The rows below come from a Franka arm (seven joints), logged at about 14 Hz.
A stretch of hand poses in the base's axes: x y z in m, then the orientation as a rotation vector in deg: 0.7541 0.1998 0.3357 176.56 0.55 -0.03; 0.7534 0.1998 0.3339 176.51 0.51 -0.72; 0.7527 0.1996 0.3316 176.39 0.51 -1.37; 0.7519 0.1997 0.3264 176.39 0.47 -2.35; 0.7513 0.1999 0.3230 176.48 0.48 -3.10; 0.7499 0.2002 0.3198 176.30 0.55 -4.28; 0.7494 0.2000 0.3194 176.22 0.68 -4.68; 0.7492 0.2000 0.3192 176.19 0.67 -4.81; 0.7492 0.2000 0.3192 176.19 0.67 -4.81; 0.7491 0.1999 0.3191 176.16 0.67 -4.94; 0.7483 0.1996 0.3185 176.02 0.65 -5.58; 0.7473 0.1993 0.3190 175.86 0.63 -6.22; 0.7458 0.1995 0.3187 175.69 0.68 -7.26; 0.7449 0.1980 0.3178 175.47 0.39 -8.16; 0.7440 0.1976 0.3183 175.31 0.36 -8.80; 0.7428 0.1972 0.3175 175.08 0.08 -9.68
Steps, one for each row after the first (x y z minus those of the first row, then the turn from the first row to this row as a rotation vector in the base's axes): -0.0007 0.0000 -0.0018 -0.05 0.45 -0.04; -0.0014 -0.0002 -0.0041 -0.17 0.87 -0.05; -0.0022 -0.0001 -0.0093 -0.16 1.50 -0.10; -0.0028 0.0001 -0.0127 -0.06 1.99 -0.11; -0.0042 0.0004 -0.0159 -0.22 2.76 -0.08; -0.0047 0.0002 -0.0163 -0.29 3.02 -0.01; -0.0049 0.0002 -0.0165 -0.31 3.11 -0.01; -0.0049 0.0002 -0.0165 -0.31 3.11 -0.01; -0.0050 0.0001 -0.0166 -0.34 3.19 -0.02; -0.0058 -0.0002 -0.0172 -0.46 3.61 -0.04; -0.0068 -0.0005 -0.0167 -0.60 4.03 -0.07; -0.0083 -0.0003 -0.0170 -0.74 4.71 -0.05; -0.0092 -0.0018 -0.0179 -0.92 5.29 -0.26; -0.0101 -0.0022 -0.0174 -1.05 5.71 -0.29; -0.0113 -0.0026 -0.0182 -1.24 6.29 -0.49
